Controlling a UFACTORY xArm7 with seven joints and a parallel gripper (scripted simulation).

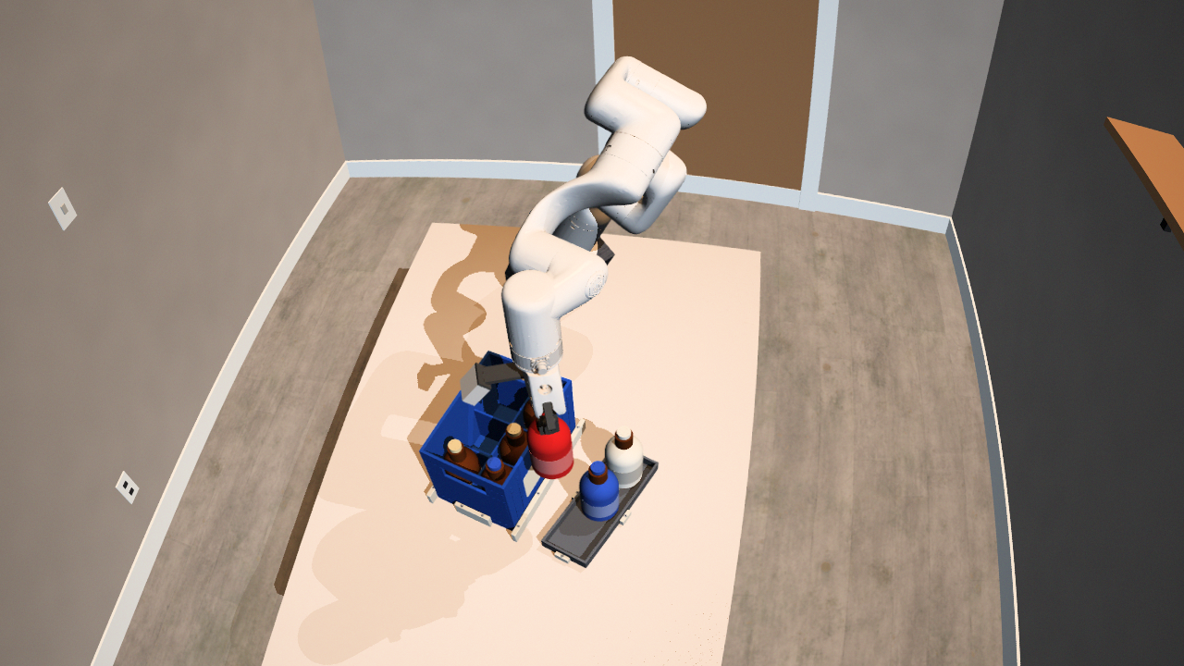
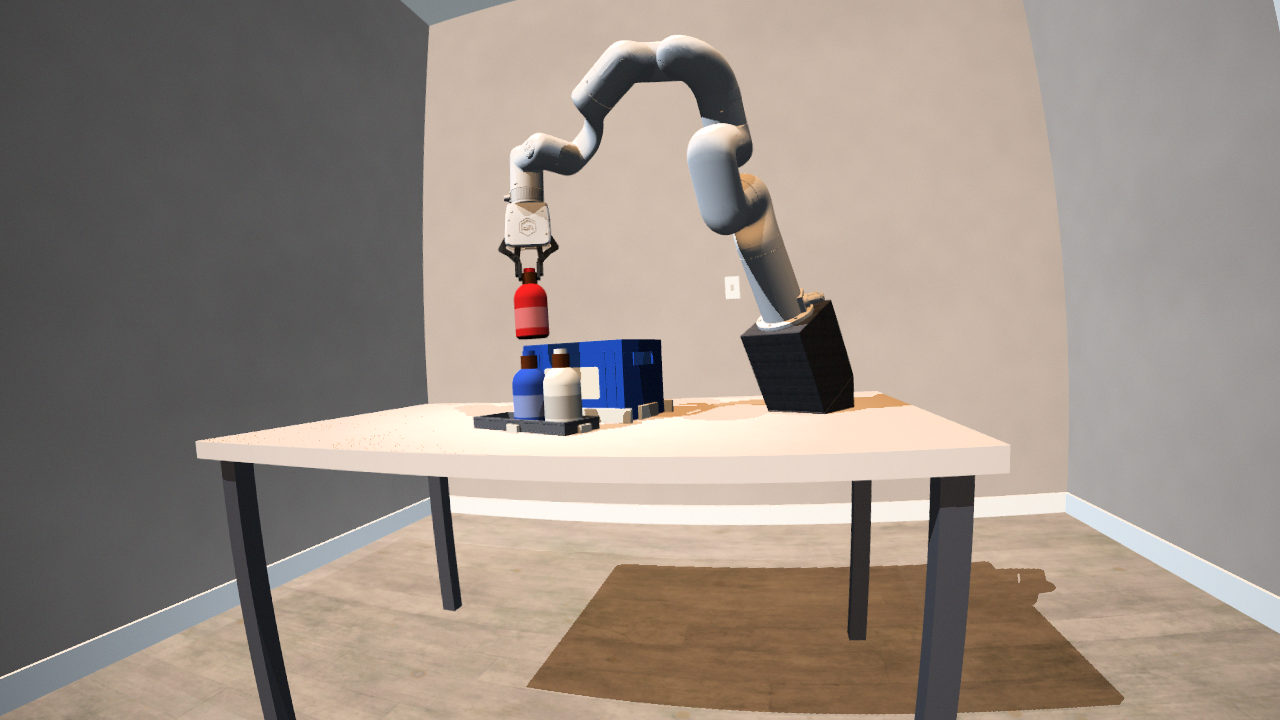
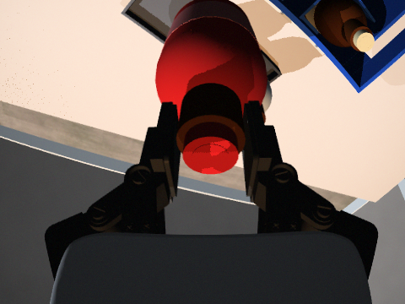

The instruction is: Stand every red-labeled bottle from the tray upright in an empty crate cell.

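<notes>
My gripper is now 70 mm above the red-labeled bottle. From my hand the other things lie so: white-labeled bottle: 250 mm below, 130 mm behind, 80 mm to the left; blue-labeled bottle: 250 mm below, 70 mm to the left, 40 mm behind; blue crate: 250 mm below, 150 mm to the right, 60 mm behind.
</notes>
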